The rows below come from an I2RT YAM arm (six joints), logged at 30 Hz.
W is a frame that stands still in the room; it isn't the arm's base.
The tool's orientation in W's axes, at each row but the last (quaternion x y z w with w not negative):
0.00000 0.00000 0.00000 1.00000
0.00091 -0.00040 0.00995 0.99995
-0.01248 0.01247 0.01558 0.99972
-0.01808 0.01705 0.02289 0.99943
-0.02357 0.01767 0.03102 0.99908
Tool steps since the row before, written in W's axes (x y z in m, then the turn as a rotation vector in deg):
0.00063 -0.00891 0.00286 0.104 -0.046 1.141
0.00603 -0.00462 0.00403 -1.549 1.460 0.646
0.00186 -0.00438 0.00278 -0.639 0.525 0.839
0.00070 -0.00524 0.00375 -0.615 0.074 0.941
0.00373 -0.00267 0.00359 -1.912 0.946 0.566
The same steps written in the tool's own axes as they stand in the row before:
0.00063 -0.00891 0.00286 0.104 -0.046 1.141
0.00594 -0.00473 0.00403 -1.519 1.492 0.645
0.00165 -0.00450 0.00271 -0.644 0.524 0.836
0.00033 -0.00540 0.00358 -0.644 0.069 0.922
0.00343 -0.00306 0.00358 -1.870 1.037 0.546

